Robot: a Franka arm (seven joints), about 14 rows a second.
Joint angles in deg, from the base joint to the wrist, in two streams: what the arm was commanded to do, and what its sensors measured. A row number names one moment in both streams.
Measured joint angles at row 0: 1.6, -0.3, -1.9, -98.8, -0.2, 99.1, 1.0
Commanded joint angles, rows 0 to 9: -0.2, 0.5, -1.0, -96.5, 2.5, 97.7, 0.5; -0.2, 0.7, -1.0, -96.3, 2.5, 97.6, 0.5; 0.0, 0.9, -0.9, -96.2, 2.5, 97.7, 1.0; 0.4, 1.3, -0.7, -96.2, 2.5, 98.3, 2.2; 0.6, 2.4, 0.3, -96.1, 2.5, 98.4, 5.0; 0.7, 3.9, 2.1, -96.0, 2.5, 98.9, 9.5; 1.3, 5.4, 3.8, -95.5, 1.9, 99.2, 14.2; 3.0, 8.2, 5.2, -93.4, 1.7, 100.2, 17.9; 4.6, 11.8, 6.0, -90.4, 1.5, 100.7, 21.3; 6.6, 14.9, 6.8, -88.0, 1.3, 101.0, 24.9
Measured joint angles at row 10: 3.5, 7.4, 5.4, -95.4, 1.7, 101.3, 17.9
